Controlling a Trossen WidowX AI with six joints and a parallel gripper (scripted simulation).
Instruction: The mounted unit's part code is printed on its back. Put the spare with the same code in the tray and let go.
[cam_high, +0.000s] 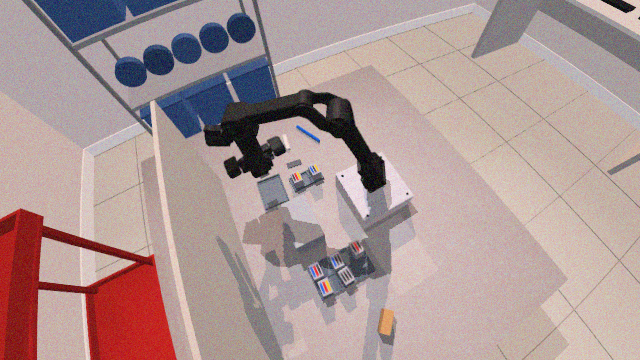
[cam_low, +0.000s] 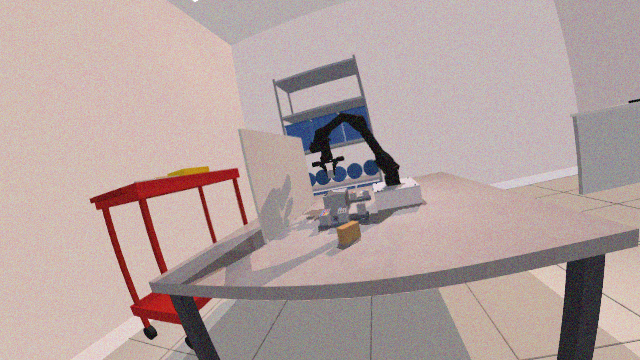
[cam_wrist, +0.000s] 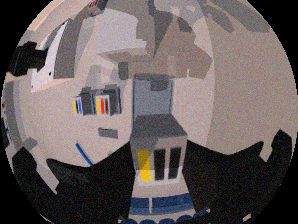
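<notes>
Right now the grey-blue tray is 16 cm below my gripper tip. From my gripper tip the other things lie so: upright board: 20 cm ahead, 18 cm to the left, 6 cm above; then blue pen: 25 cm behind, 18 cm to the right, 16 cm below; then mounted unit: 3 cm behind, 20 cm to the left, 12 cm below.
</notes>
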